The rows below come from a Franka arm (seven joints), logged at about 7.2 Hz.
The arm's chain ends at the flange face. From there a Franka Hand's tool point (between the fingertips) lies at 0.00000 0.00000 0.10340 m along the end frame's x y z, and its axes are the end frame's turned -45 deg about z.
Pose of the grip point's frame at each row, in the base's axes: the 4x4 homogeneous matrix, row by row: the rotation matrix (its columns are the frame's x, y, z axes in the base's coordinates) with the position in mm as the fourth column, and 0 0 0 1 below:
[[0.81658 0.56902 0.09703 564.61], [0.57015 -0.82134 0.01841 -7.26], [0.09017 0.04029 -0.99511 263.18], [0 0 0 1]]
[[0.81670 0.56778 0.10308 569.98], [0.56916 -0.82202 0.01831 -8.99], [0.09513 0.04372 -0.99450 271.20], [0 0 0 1]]
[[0.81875 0.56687 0.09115 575.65], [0.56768 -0.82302 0.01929 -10.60], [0.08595 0.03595 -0.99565 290.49], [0 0 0 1]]
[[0.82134 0.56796 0.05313 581.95], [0.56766 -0.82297 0.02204 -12.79], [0.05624 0.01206 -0.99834 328.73], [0 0 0 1]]
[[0.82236 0.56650 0.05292 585.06], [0.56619 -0.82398 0.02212 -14.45], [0.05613 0.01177 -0.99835 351.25], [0 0 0 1]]
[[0.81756 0.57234 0.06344 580.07], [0.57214 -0.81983 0.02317 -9.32], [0.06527 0.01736 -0.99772 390.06], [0 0 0 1]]
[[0.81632 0.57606 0.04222 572.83], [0.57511 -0.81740 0.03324 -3.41], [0.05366 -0.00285 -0.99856 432.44], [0 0 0 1]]
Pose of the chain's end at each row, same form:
[[0.97977 -0.17505 0.09703 554.58], [-0.17762 -0.98393 0.01841 -9.16], [0.09225 -0.03527 -0.99511 366.07], [0 0 0 1]]
[[0.97898 -0.17601 0.10308 559.32], [-0.17880 -0.98371 0.01831 -10.88], [0.09818 -0.03635 -0.99450 374.03], [0 0 0 1]]
[[0.97978 -0.17811 0.09115 566.23], [-0.18055 -0.98337 0.01929 -12.59], [0.08620 -0.03536 -0.99565 393.44], [0 0 0 1]]
[[0.98238 -0.17917 0.05313 576.46], [-0.18053 -0.98332 0.02204 -15.07], [0.04830 -0.03124 -0.99834 431.96], [0 0 0 1]]
[[0.98207 -0.18092 0.05292 579.59], [-0.18229 -0.98300 0.02212 -16.74], [0.04801 -0.03137 -0.99835 454.48], [0 0 0 1]]
[[0.98281 -0.17340 0.06344 573.51], [-0.17514 -0.98427 0.02317 -11.72], [0.05843 -0.03388 -0.99772 493.22], [0 0 0 1]]
[[0.98456 -0.16989 0.04222 568.46], [-0.17132 -0.98465 0.03324 -6.85], [0.03593 -0.03996 -0.99856 535.69], [0 0 0 1]]

